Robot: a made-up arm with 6 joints. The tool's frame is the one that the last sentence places.
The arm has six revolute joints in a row. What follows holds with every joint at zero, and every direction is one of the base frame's.
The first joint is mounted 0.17 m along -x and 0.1 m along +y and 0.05 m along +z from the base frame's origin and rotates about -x.
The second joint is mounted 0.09 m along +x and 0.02 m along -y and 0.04 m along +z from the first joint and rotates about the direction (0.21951, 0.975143, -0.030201).
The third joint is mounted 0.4 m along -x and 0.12 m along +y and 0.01 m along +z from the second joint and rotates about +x.
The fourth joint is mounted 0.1 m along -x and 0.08 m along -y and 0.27 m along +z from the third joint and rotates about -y.
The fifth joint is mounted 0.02 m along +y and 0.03 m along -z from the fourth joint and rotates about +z.
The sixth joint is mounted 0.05 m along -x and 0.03 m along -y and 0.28 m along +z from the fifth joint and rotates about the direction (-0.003, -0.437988, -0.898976).
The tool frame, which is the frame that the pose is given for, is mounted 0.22 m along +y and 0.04 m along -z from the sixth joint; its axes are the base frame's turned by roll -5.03, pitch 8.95 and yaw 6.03 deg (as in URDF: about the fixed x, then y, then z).
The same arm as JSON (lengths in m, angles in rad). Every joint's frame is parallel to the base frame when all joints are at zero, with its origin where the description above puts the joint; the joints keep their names.
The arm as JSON. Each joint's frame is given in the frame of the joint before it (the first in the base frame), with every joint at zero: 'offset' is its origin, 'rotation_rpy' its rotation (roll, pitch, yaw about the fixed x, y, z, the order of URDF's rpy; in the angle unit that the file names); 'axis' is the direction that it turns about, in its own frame. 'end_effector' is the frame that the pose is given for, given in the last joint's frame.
{
  "length_unit": "m",
  "angle_unit": "rad",
  "chain": [
    {
      "id": "joint 1",
      "offset": [
        -0.17,
        0.1,
        0.05
      ],
      "rotation_rpy": [
        0.0,
        0.0,
        0.0
      ],
      "axis": "-x"
    },
    {
      "id": "joint 2",
      "offset": [
        0.09,
        -0.02,
        0.04
      ],
      "rotation_rpy": [
        0.0,
        0.0,
        0.0
      ],
      "axis": [
        0.21951,
        0.975143,
        -0.030201
      ]
    },
    {
      "id": "joint 3",
      "offset": [
        -0.4,
        0.12,
        0.01
      ],
      "rotation_rpy": [
        0.0,
        0.0,
        0.0
      ],
      "axis": "+x"
    },
    {
      "id": "joint 4",
      "offset": [
        -0.1,
        -0.08,
        0.27
      ],
      "rotation_rpy": [
        0.0,
        0.0,
        0.0
      ],
      "axis": "-y"
    },
    {
      "id": "joint 5",
      "offset": [
        0.0,
        0.02,
        -0.03
      ],
      "rotation_rpy": [
        0.0,
        0.0,
        0.0
      ],
      "axis": "+z"
    },
    {
      "id": "joint 6",
      "offset": [
        -0.05,
        -0.03,
        0.28
      ],
      "rotation_rpy": [
        0.0,
        0.0,
        0.0
      ],
      "axis": [
        -0.003,
        -0.437988,
        -0.898976
      ]
    }
  ],
  "end_effector": {
    "offset": [
      0.0,
      0.22,
      -0.04
    ],
    "rotation_rpy": [
      -0.0878,
      0.1562,
      0.1052
    ]
  }
}

